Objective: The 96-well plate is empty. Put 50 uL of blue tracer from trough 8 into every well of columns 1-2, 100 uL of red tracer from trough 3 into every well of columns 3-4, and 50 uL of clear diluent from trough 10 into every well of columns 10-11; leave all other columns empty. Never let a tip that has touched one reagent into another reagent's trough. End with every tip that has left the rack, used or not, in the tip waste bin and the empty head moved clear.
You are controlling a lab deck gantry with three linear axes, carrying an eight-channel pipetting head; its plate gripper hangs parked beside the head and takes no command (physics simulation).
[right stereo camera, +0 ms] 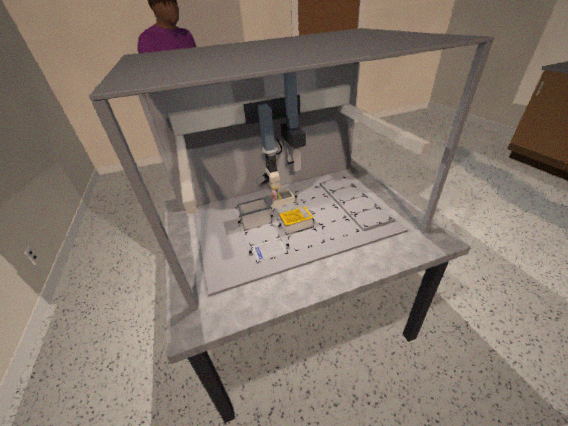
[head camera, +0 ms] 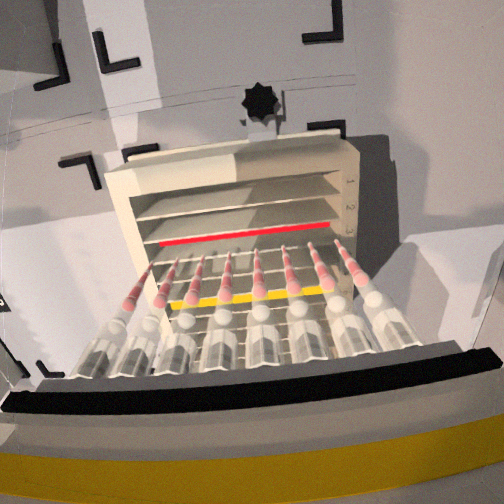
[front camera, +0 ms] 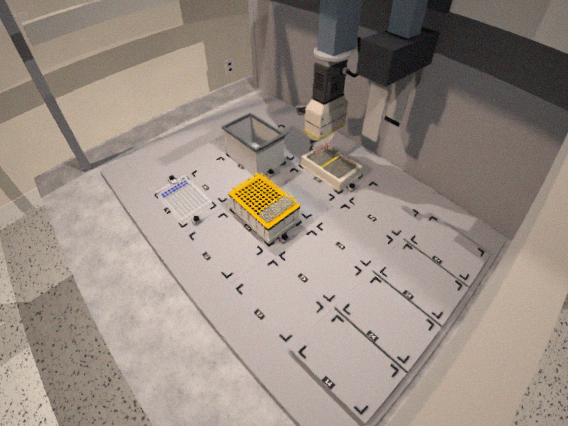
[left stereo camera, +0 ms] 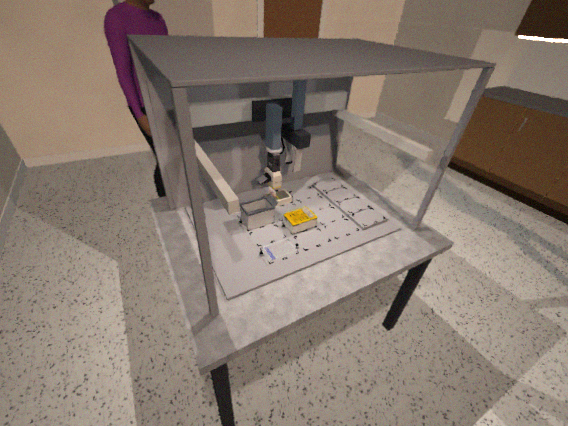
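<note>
The eight-channel head (front camera: 325, 117) hangs over the trough block (front camera: 322, 176) (head camera: 170, 181) at the back. Its eight tips (head camera: 258, 280) hold red liquid in their lower parts; their ends are close over the block, and I cannot tell whether they are above or inside a trough. Trough 3 bears a red line (head camera: 245, 234). The plate (front camera: 192, 202) (left stereo camera: 285, 247) shows blue wells (front camera: 175, 189) in two columns at one end; its other wells look colourless. The yellow tip rack (front camera: 270, 226) keeps some clear tips (front camera: 278, 209) at one end. My plate gripper (front camera: 382, 129) hangs parked beside the head, fingers apart and empty.
The grey waste bin (front camera: 255, 157) (left stereo camera: 257, 220) (right stereo camera: 256, 221) stands left of the trough block and behind the rack. A yellow line (head camera: 250, 298) crosses the trough block. A black knob (head camera: 260, 101) sits beside the block. Enclosure posts (left stereo camera: 197, 200) (right stereo camera: 145, 200) frame the deck.
</note>
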